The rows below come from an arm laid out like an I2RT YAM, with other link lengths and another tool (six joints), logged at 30 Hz.
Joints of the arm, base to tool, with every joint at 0 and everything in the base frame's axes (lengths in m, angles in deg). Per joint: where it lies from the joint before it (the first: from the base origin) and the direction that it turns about. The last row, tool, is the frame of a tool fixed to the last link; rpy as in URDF.
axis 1: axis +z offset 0 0 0.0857
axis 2: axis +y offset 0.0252 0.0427 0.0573
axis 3: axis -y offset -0.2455 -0.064 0
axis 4: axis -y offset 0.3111 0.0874 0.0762
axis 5: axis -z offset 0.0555 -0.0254 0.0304
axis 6: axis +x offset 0.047 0 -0.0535
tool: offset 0.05 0.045 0.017 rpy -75.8 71.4 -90
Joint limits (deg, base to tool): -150..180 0..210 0..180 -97..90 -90..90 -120..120
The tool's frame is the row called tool.
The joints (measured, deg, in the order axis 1, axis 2, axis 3, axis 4, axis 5, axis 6), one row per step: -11.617, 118.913, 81.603, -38.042, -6.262, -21.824; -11.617, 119.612, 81.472, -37.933, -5.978, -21.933; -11.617, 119.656, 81.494, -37.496, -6.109, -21.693; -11.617, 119.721, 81.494, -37.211, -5.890, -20.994; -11.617, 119.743, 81.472, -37.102, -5.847, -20.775; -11.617, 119.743, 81.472, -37.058, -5.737, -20.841; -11.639, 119.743, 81.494, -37.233, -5.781, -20.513; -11.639, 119.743, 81.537, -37.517, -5.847, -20.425; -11.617, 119.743, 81.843, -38.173, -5.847, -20.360; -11.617, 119.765, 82.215, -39.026, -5.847, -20.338; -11.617, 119.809, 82.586, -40.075, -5.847, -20.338; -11.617, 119.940, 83.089, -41.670, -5.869, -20.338; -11.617, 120.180, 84.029, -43.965, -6.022, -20.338; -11.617, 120.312, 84.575, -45.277, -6.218, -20.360; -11.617, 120.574, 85.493, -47.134, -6.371, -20.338
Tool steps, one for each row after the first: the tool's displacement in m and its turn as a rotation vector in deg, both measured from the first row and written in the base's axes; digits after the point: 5 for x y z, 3 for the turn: -0.00122, -0.00021, -0.00617, -0.153, 0.756, 0.035; 0.00014, -0.00028, -0.00610, -0.049, 0.337, -0.164; 0.00133, -0.00087, -0.00659, -0.114, 0.201, -0.892; 0.00165, -0.00101, -0.00684, -0.109, 0.157, -1.114; 0.00170, -0.00120, -0.00695, -0.239, 0.131, -1.079; 0.00163, -0.00129, -0.00676, -0.080, 0.290, -1.405; 0.00119, -0.00109, -0.00652, 0.051, 0.519, -1.473; 0.00104, -0.00088, -0.00503, 0.134, 0.866, -1.513; 0.00064, -0.00080, -0.00340, 0.235, 1.361, -1.534; -0.00031, -0.00060, -0.00196, 0.371, 2.070, -1.534; -0.00213, -0.00019, -0.00048, 0.622, 3.268, -1.528; -0.00381, 0.00040, 0.00263, 1.069, 4.806, -1.495; -0.00475, 0.00091, 0.00465, 1.422, 5.650, -1.434; -0.00548, 0.00131, 0.00767, 1.801, 6.803, -1.428
